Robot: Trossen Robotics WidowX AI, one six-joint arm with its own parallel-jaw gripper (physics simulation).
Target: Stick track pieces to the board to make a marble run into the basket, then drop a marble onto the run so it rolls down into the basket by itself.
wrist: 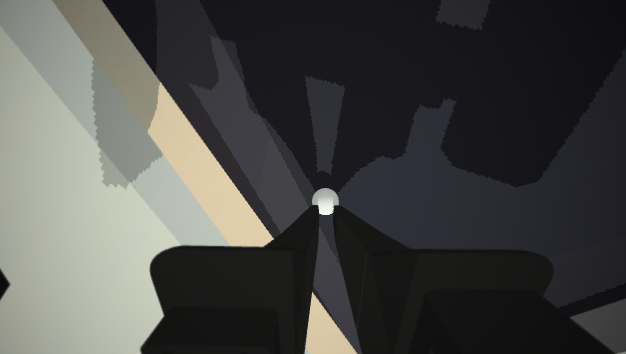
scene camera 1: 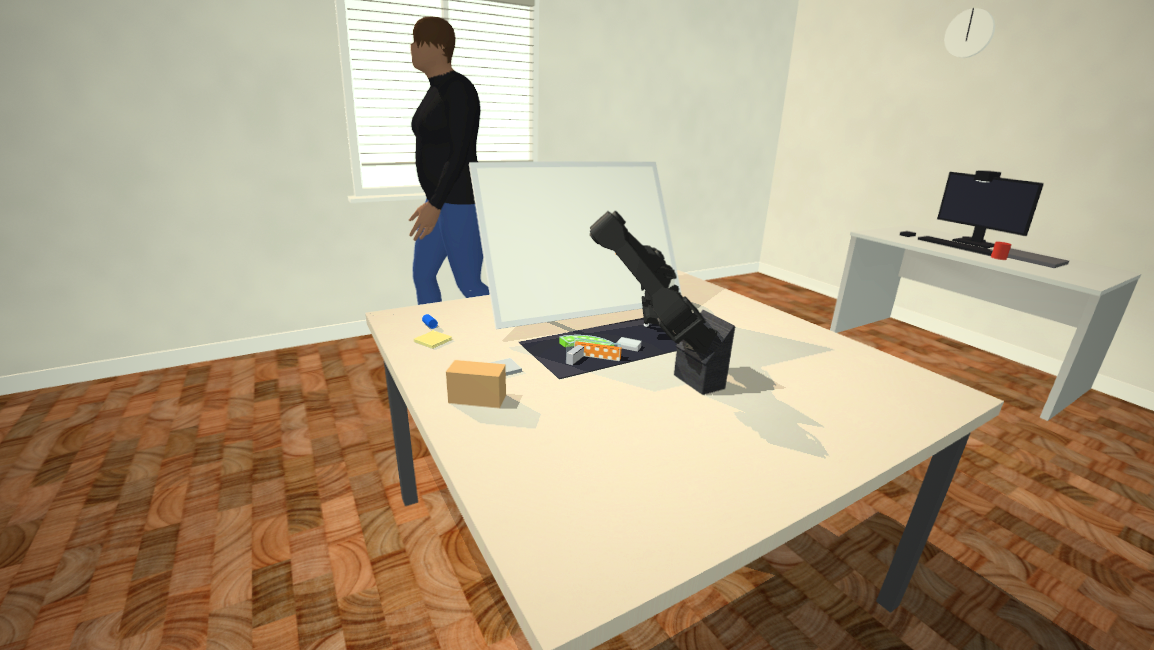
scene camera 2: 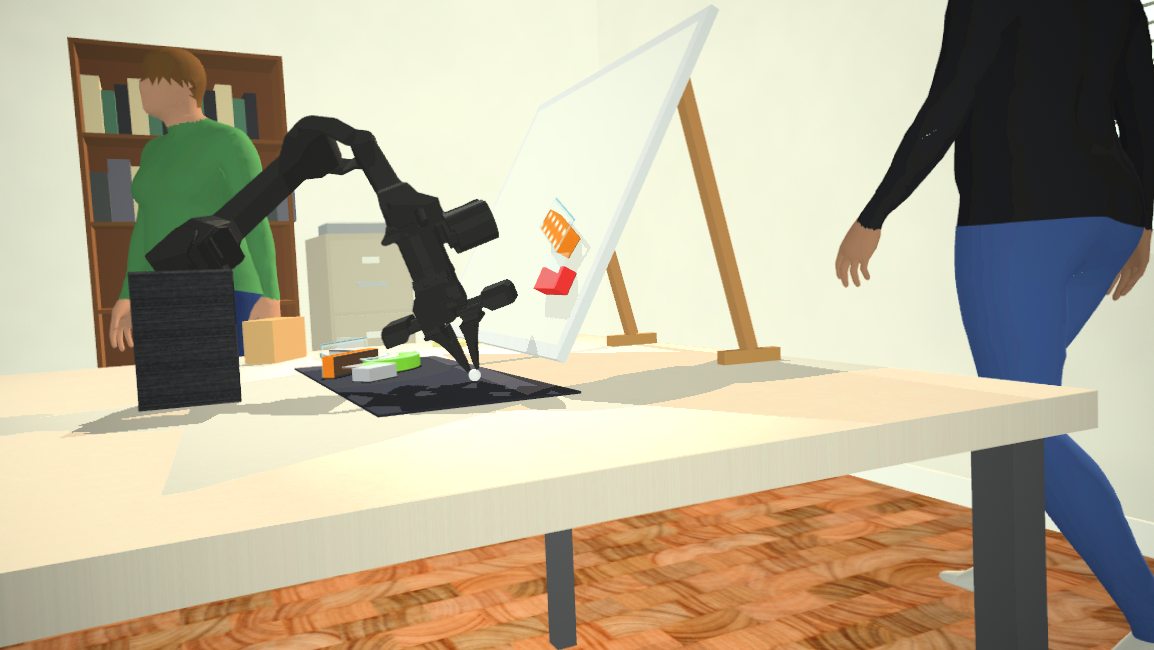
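Where they show: gripper, fingertip midpoint: (wrist: 325, 212) (scene camera 1: 645, 322) (scene camera 2: 473, 370); arm's base, origin of the base link: (scene camera 1: 701, 339) (scene camera 2: 184, 310).
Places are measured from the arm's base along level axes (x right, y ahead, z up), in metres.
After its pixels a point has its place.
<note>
My gripper (scene camera 2: 473, 369) @(x 0.131, y 0.340, z -0.101 m) (wrist: 325, 212) @(x 0.131, y 0.340, z -0.101 m) is low over the dark mat (scene camera 1: 541, 348) @(x -0.231, y 0.365, z -0.116 m) (scene camera 2: 516, 390) @(x 0.261, y 0.340, z -0.116 m), its fingertips nearly together on the white marble (scene camera 2: 474, 375) @(x 0.143, y 0.336, z -0.107 m) (wrist: 325, 198) @(x 0.139, y 0.335, z -0.102 m). The marble sits at the very tips, on or just above the mat. On the leaning white board (scene camera 1: 557, 242) @(x -0.074, y 0.539, z 0.133 m) (scene camera 2: 593, 153) @(x 0.148, y 0.542, z 0.202 m), an orange slotted track piece (scene camera 2: 560, 233) @(x 0.214, y 0.441, z 0.082 m) is above a red basket (scene camera 2: 555, 280) @(x 0.266, y 0.400, z 0.020 m). A green curved piece (scene camera 1: 585, 339) (scene camera 2: 406, 360), an orange white-dotted piece (scene camera 1: 599, 351) @(x -0.130, y 0.232, z -0.095 m) (scene camera 2: 329, 365) @(x -0.083, y 0.199, z -0.097 m) and a white block (scene camera 1: 629, 343) @(x -0.025, y 0.232, z -0.095 m) (scene camera 2: 373, 372) @(x 0.012, y 0.237, z -0.103 m) lie on the mat. In scene camera 1 the arm hides the gripper.
A tan box (scene camera 1: 476, 385) @(x -0.509, y 0.178, z -0.066 m) (scene camera 2: 274, 339) @(x -0.434, y 0.192, z -0.074 m), a yellow pad (scene camera 1: 432, 339) @(x -0.476, y 0.560, z -0.109 m) and a blue cylinder (scene camera 1: 429, 321) @(x -0.448, y 0.662, z -0.094 m) are on the table's left side in scene camera 1. Another pale block (scene camera 1: 574, 355) @(x -0.207, y 0.238, z -0.090 m) is beside the orange dotted piece. Wooden legs (scene camera 2: 717, 218) @(x 0.251, y 0.686, z 0.098 m) support the board from behind.
</note>
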